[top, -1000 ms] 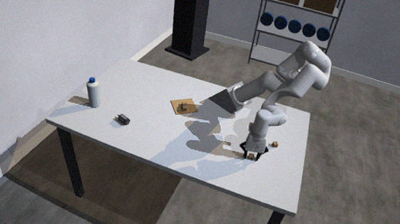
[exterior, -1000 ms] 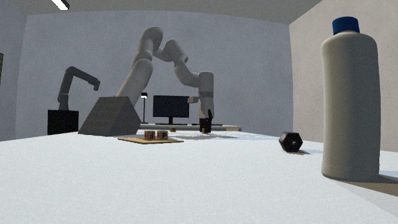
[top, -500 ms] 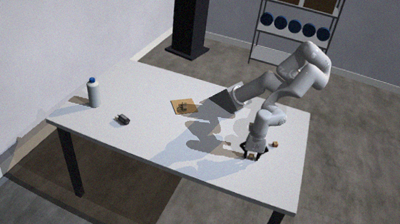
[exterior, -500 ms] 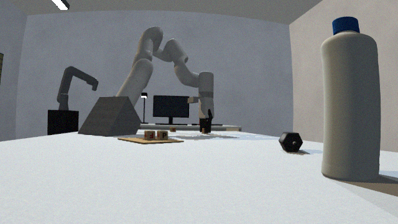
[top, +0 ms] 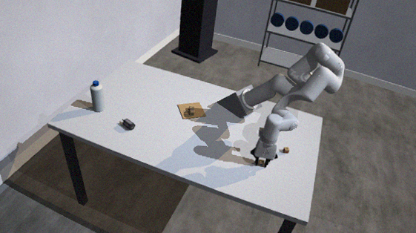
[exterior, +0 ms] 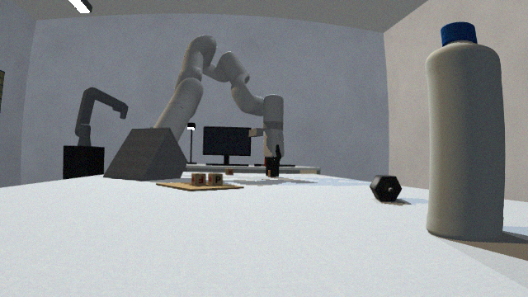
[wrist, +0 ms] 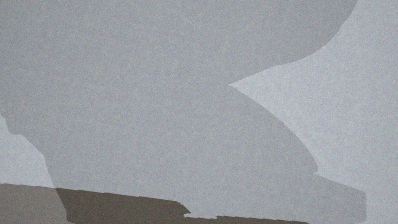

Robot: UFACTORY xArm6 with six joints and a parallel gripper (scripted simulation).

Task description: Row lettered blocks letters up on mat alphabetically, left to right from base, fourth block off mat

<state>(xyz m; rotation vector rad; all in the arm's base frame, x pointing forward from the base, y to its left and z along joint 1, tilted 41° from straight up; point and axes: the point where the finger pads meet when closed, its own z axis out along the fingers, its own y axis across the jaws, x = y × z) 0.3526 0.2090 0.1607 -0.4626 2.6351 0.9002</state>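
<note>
Now: hand 530 mm to the left of the tan mat, 140 mm past it and 20 mm above it. Round my hand: white bottle 950 mm to the right, 210 mm ahead, 70 mm above; black hexagonal object 720 mm to the right, 210 mm ahead.
</note>
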